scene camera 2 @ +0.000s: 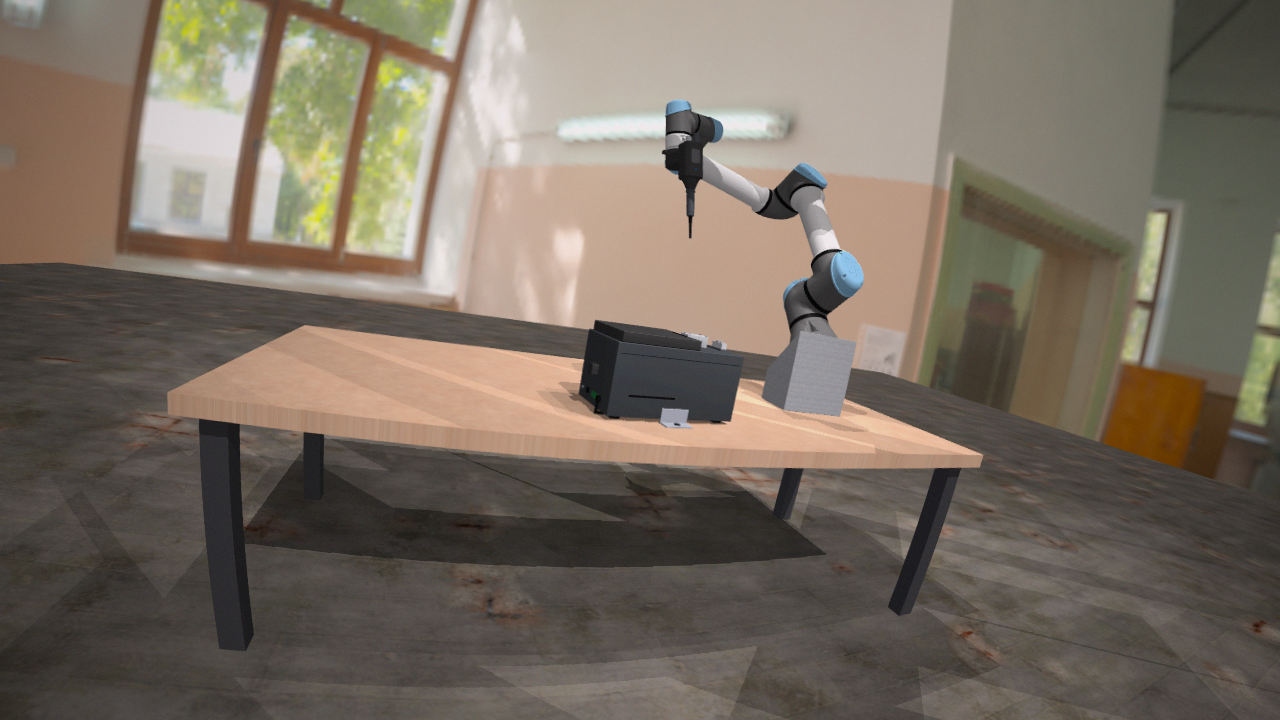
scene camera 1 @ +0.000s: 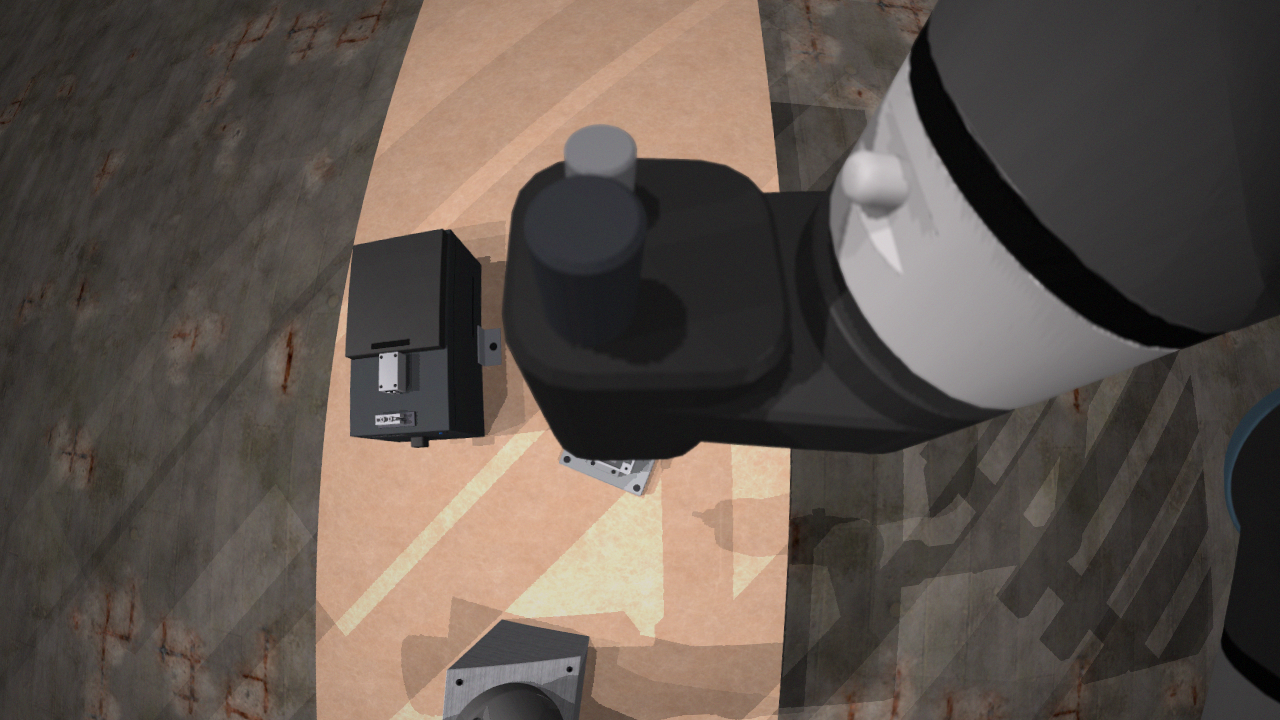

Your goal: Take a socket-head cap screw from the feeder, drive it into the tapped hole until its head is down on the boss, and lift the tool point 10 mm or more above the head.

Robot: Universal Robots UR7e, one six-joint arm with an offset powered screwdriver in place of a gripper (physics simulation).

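The screw feeder [scene camera 1: 396,291] [scene camera 2: 671,382] is a dark box on the table, with small bright metal parts on its lower front section. The grey metal workpiece with the boss [scene camera 1: 605,477] lies beside the feeder. It is mostly hidden under the tool in scene camera 1, and its tapped hole cannot be made out. My screwdriver [scene camera 2: 690,234] points straight down, high above the table and the feeder. Its black housing [scene camera 1: 707,304] covers the tip in scene camera 1. Whether a screw sits on the bit is too small to tell.
A grey wedge-shaped pedestal [scene camera 1: 528,640] [scene camera 2: 816,376] carries the arm at one side of the wooden table [scene camera 1: 429,555] [scene camera 2: 429,376]. A small metal bracket [scene camera 1: 489,346] [scene camera 2: 674,418] stands against the feeder's side.
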